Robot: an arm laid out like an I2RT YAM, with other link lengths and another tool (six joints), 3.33 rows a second.
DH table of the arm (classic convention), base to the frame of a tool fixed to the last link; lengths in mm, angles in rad. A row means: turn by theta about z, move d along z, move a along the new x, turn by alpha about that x. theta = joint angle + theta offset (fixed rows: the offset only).
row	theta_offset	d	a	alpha
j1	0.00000	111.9	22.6	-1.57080
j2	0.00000	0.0	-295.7	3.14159
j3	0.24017	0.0	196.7	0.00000
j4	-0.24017	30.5	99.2	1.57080
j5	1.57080	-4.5	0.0	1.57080
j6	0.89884	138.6	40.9	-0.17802
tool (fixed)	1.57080	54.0	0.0	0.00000
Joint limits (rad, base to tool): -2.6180..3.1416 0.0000..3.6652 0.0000..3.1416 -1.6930..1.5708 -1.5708..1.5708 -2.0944..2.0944
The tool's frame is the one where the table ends.
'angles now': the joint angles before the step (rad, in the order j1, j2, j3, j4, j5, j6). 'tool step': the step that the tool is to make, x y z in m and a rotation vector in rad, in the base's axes. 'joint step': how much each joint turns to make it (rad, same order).
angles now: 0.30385 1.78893 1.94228 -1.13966 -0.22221 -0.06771
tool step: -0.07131 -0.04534 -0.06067 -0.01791 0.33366 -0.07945
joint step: -0.11026 0.00267 -0.17511 -0.15029 -0.07096 -0.00078
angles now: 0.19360 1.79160 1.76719 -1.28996 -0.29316 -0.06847
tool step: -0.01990 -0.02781 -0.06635 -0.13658 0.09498 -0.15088
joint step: -0.00153 -0.00002 -0.31133 0.21900 0.14457 0.12474
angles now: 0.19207 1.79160 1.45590 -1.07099 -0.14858 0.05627
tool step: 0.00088 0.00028 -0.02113 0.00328 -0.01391 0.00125
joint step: 0.00001 0.00002 -0.10985 0.12398 -0.00077 -0.00114
